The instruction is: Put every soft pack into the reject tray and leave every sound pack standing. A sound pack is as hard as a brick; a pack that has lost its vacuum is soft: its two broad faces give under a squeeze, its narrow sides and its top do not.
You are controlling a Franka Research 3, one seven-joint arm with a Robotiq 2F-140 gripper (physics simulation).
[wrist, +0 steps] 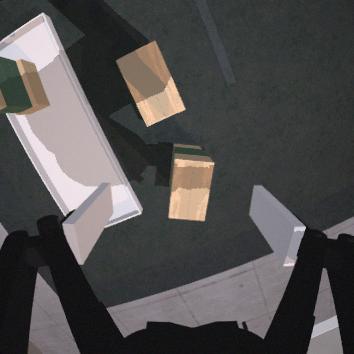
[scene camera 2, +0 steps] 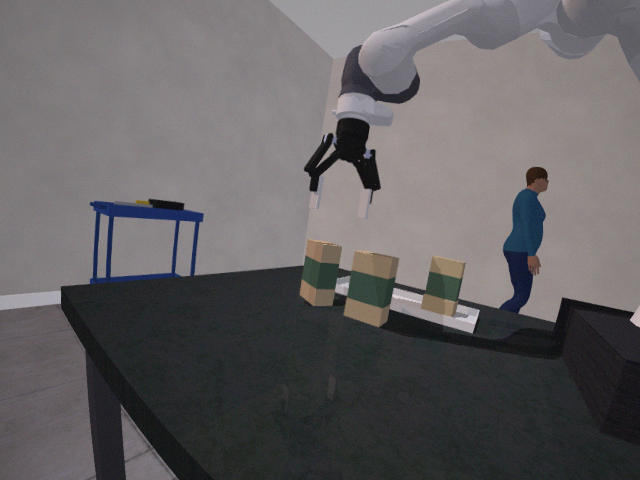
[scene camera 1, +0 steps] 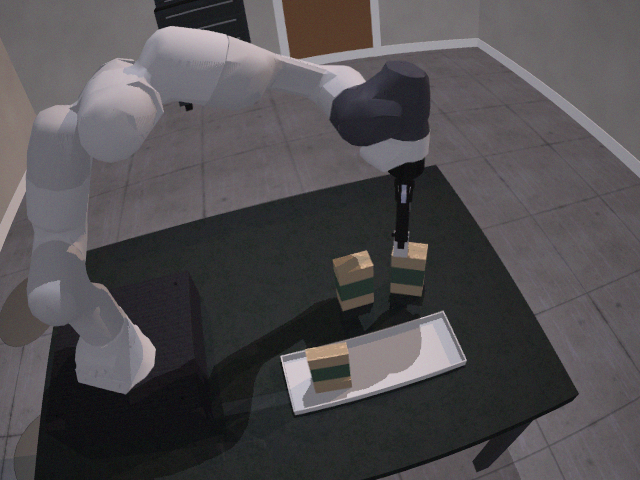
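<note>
My gripper (scene camera 1: 401,249) (scene camera 2: 339,206) (wrist: 181,198) is open and empty, above the far-right pack. That pack (scene camera 1: 408,276) (scene camera 2: 320,273) (wrist: 191,190) is tan with a green band and stands upright on the table; in the wrist view it lies between the two fingers, below them. A second such pack (scene camera 1: 354,284) (scene camera 2: 371,288) (wrist: 151,84) stands beside it, apart. A third pack (scene camera 1: 329,367) (scene camera 2: 443,286) (wrist: 33,86) stands upright in the left end of the white reject tray (scene camera 1: 379,391) (scene camera 2: 466,323) (wrist: 85,112). Which packs are soft cannot be told by sight.
The dark table (scene camera 1: 248,258) (scene camera 2: 258,403) carries the arm's dark base block (scene camera 1: 160,320) (scene camera 2: 599,361) at its left in scene camera 1. A blue cart (scene camera 2: 149,210) and a person (scene camera 2: 526,222) are beyond the table in scene camera 2.
</note>
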